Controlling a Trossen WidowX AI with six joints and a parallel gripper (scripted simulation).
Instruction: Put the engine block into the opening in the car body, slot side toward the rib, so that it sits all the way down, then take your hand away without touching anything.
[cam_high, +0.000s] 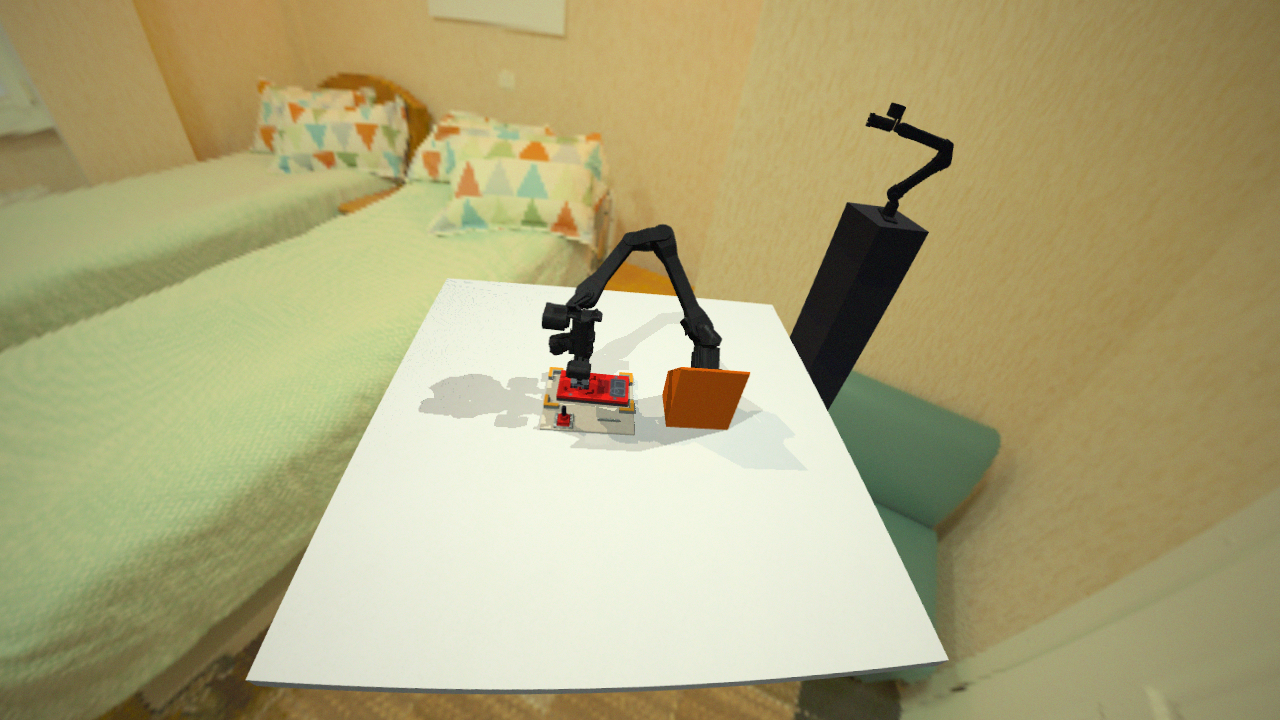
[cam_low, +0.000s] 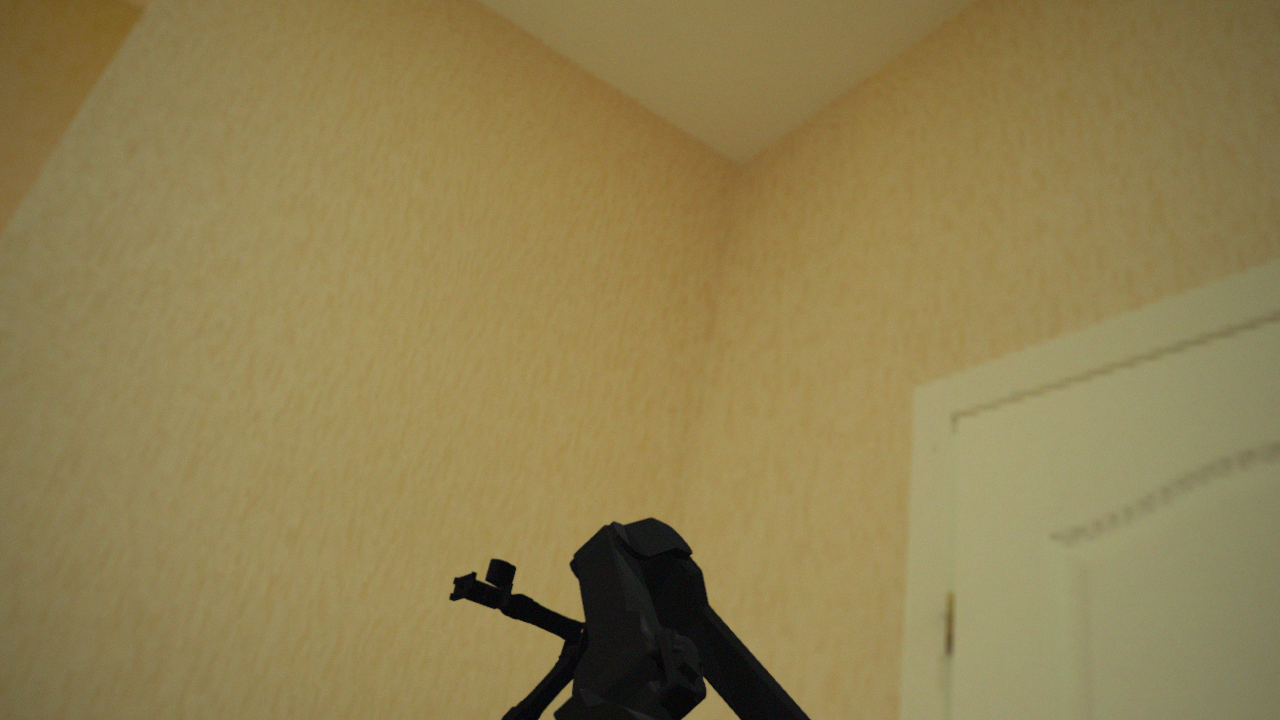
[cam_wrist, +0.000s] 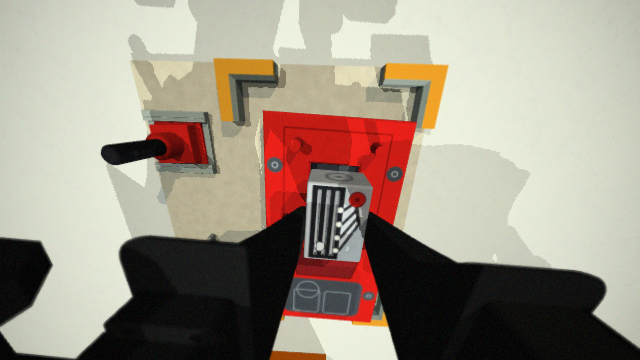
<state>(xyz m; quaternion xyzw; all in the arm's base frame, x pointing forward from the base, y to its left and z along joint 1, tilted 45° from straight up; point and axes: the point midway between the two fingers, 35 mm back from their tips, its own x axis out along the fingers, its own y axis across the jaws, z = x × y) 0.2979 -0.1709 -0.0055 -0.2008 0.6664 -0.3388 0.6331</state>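
My gripper tip is now 10 mm above the engine block. Also, from my gripper tip: beige base plate (20 mm behind, 30 mm to the left, 50 mm below).
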